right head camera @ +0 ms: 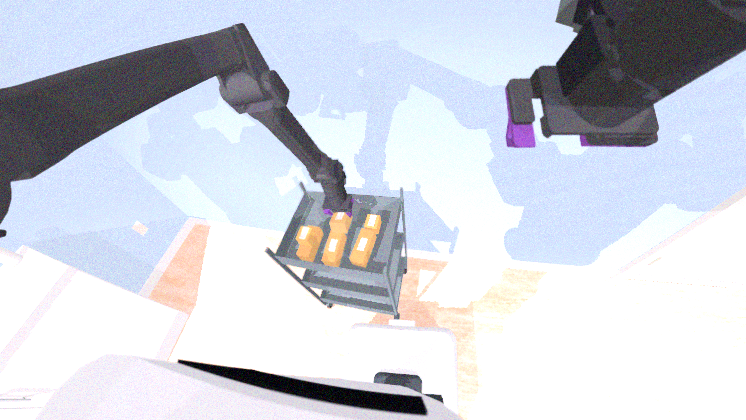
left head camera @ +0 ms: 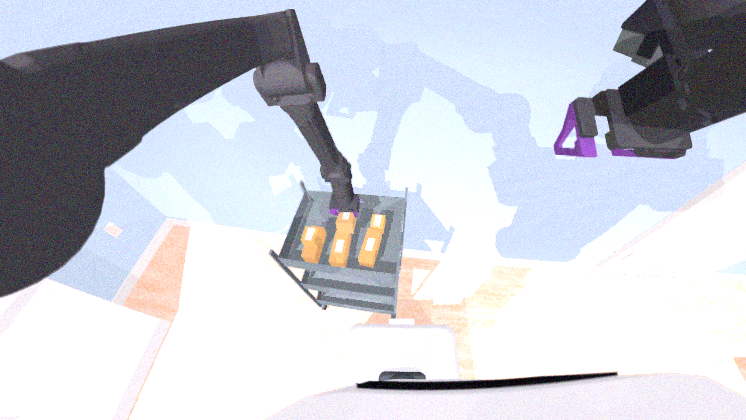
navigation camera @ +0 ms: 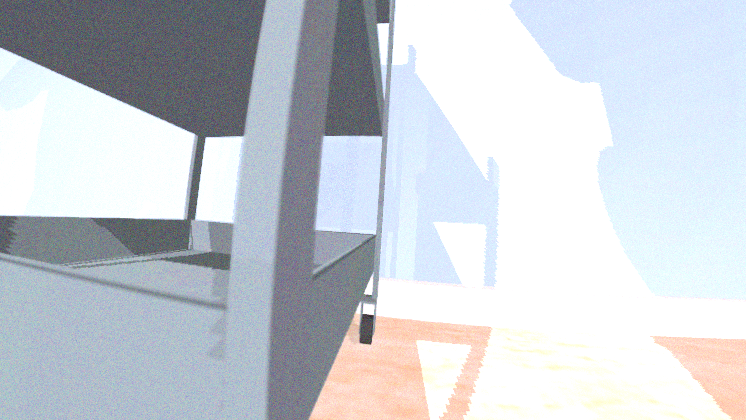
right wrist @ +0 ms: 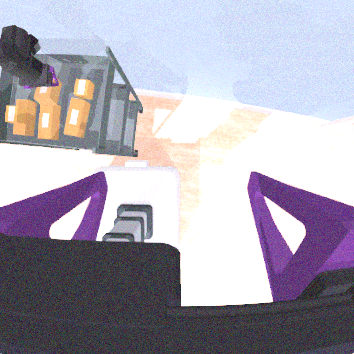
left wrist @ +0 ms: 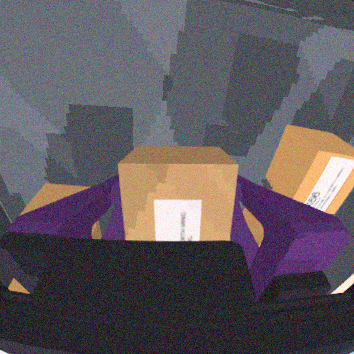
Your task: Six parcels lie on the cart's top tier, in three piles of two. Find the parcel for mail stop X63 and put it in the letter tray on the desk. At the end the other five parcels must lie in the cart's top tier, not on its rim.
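Frame: origin at the left arm's base, x right, y ahead, z up, level; millimetres.
Seen in the pictures: left gripper, between the fingertips: [right head camera: 343, 216] [left head camera: 348, 216] [right wrist: 49, 83] [left wrist: 177, 177]; right gripper, between the fingertips: [right head camera: 544, 141] [left head camera: 584, 150] [right wrist: 177, 178].
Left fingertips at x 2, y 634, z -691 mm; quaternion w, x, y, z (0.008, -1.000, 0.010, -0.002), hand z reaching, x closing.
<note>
Pixels of each thing's top centre, then the offset from my left fingertips to it.
- tan parcel, centre of its top: [left wrist: 177, 265] [left head camera: 345, 214] [right head camera: 339, 214] [right wrist: 41, 86] dz +47, dx -1, dy -26 mm
- front middle parcel, centre of its top: [left head camera: 339, 245] [right head camera: 332, 245] [right wrist: 44, 119] dz -4, dx -19, dy -129 mm
My left gripper [left head camera: 345, 211] [right head camera: 338, 211] [left wrist: 177, 177] [right wrist: 49, 83] is shut on a tan parcel [left head camera: 345, 224] [right head camera: 339, 223] [left wrist: 145, 187] at the back middle of the grey cart's top tier [left head camera: 386, 267] [right head camera: 287, 259]. Its label shows small print; the stop code is hidden. A front middle parcel [left head camera: 339, 253] [right head camera: 333, 253] lies before it. The right pile has an upper parcel [left head camera: 377, 221] and a front one [left head camera: 370, 250]; the left pile has an upper parcel [left head camera: 311, 234] above a lower one [left head camera: 311, 254]. My right gripper [left head camera: 600, 148] [right head camera: 555, 139] [right wrist: 177, 178] is open, away from the cart. The letter tray is not discernible.
A grey cart post [navigation camera: 276, 208] stands close in the navigation view. The cart's lower tiers [left head camera: 354, 284] show below the top one. The robot's white base [left head camera: 401, 349] is near the cart. Pale surfaces at the lower left are overexposed; I cannot tell which is the desk.
</note>
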